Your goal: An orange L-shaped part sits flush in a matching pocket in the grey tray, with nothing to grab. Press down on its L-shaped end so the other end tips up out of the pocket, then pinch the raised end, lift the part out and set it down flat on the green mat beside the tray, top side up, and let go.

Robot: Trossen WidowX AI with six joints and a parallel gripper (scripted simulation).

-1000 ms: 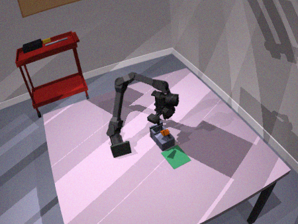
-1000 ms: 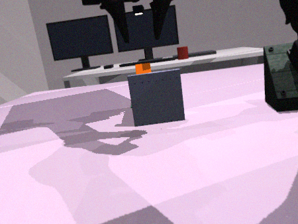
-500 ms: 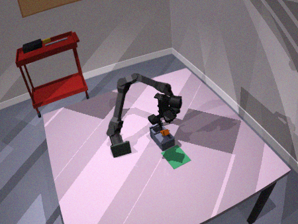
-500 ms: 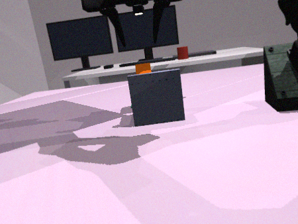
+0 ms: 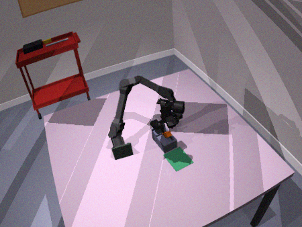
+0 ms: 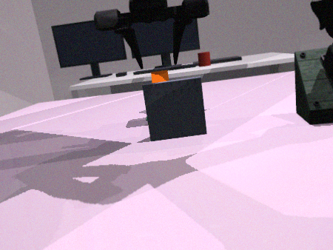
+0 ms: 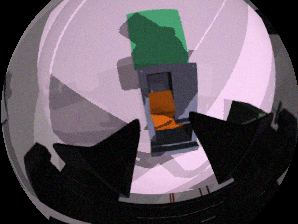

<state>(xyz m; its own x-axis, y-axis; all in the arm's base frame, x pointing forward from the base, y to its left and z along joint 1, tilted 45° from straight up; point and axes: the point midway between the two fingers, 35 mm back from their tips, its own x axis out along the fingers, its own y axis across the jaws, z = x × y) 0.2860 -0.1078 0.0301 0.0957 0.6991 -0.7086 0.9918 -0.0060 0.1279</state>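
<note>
Now: the orange L-shaped part 7 cm below my gripper tip, 3 cm to the left of it and 2 cm behind it. The rest, counted from my gripper tip: green mat (14 cm to the right, 12 cm below, 1 cm behind).
</note>
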